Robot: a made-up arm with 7 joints.
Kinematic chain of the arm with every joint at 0, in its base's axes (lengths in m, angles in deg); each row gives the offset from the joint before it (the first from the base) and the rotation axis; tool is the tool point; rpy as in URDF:
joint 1: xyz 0 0 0.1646 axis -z
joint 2: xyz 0 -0.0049 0.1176 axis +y
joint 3: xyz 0 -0.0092 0.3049 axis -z
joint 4: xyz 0 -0.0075 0.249 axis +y
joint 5: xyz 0 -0.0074 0.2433 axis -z
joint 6: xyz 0 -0.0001 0.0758 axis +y
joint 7: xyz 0 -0.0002 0.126 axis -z
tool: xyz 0 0 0 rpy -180 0 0
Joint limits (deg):
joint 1: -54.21..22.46
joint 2: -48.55..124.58
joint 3: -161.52..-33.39
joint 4: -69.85..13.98
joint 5: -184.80..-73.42
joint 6: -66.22..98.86
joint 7: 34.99..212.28
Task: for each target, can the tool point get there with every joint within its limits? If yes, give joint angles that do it. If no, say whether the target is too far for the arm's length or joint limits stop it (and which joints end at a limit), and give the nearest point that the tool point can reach.
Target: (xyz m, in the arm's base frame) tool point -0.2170 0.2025 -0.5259
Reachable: no: joint limits stop it (at a limit: joint 1, joint 2, joint 3, joint 4, joint 5, joint 6) | nearest point 0.1943 0.2546 -0.3998 | short by 0.433 m
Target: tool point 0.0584 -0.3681 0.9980
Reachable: yes | joints -27.65 -2.54 -85.93 -51.70 -136.91 64.47 99.78
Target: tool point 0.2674 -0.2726 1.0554
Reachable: yes | joints -38.51 13.74 -66.69 -60.19 -168.66 7.64 144.25
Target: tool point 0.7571 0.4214 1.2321
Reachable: no: too far | nearest point 0.5885 0.3276 1.0206 | short by 0.286 m
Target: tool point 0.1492 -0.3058 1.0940
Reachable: yes | joints -16.08 -6.94 -102.49 -54.11 -85.36 -32.91 160.20
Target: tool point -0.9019 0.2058 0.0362
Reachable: no: joint limits stop it (at a limit: joint 1, joint 2, joint 3, joint 4) | nearest point -0.7301 0.1036 0.4281 | short by 0.440 m
